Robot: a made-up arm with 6 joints. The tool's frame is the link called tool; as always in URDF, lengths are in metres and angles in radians. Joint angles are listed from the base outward. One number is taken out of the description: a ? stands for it. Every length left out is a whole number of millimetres.
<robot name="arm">
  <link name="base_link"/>
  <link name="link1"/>
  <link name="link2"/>
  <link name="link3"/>
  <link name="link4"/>
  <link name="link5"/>
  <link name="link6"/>
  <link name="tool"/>
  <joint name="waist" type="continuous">
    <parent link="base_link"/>
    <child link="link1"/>
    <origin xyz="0 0.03 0.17" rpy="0 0 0"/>
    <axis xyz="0 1 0"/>
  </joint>
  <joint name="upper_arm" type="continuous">
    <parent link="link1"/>
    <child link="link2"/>
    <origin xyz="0.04 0 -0.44" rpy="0 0 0"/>
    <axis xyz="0 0 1"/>
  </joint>
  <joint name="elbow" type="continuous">
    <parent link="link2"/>
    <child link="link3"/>
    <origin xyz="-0.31 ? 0" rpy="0 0 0"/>
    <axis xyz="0 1 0"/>
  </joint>
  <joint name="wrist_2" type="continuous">
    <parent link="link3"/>
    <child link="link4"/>
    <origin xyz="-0.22 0 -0.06" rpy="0 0 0"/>
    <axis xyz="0 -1 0"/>
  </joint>
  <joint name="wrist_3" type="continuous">
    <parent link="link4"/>
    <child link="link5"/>
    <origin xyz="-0.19 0 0.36" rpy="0 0 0"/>
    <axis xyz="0 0 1"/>
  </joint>
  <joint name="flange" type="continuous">
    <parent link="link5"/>
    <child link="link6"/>
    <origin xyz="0 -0.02 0" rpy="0 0 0"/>
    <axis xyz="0 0 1"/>
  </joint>
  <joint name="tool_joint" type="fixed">
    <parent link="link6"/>
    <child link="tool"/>
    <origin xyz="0.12 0.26 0" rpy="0 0 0"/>
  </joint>
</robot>
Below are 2 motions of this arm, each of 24 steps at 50 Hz.
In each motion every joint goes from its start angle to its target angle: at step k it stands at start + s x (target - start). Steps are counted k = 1, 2, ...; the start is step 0. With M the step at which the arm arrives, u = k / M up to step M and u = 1 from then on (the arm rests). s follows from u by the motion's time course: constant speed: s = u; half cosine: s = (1 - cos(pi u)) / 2; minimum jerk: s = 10 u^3 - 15 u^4 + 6 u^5.
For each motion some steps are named. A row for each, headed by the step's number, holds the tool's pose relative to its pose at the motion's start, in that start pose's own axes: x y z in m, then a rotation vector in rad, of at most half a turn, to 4 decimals.
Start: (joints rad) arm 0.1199 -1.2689 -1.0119 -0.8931 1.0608 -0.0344
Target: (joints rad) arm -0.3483 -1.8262 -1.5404 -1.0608 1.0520 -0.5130
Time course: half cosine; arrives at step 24
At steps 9, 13, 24:
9: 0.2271 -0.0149 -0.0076 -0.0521 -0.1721 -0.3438
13: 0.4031 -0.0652 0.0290 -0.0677 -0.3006 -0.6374
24: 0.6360 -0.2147 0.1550 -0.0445 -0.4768 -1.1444

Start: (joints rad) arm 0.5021 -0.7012 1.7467 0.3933 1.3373 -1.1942
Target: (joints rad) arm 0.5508 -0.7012 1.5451 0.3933 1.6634 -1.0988
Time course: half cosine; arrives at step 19
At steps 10, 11, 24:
10: -0.0937 0.0292 -0.0442 -0.0271 -0.0850 0.2116
11: -0.1078 0.0326 -0.0522 -0.0330 -0.0973 0.2434
24: -0.1726 0.0444 -0.0930 -0.0666 -0.1517 0.3907

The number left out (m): 0.13
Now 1 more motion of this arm.
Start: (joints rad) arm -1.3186 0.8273 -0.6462 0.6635 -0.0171 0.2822
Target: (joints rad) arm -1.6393 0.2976 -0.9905 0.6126 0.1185 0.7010
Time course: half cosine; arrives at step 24
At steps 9, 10, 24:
9: -0.1081 0.1052 -0.1869 -0.2199 -0.0935 0.2010
10: -0.1288 0.1200 -0.2300 -0.2660 -0.1092 0.2415
24: -0.2903 0.1287 -0.7312 -0.7712 -0.2011 0.6384

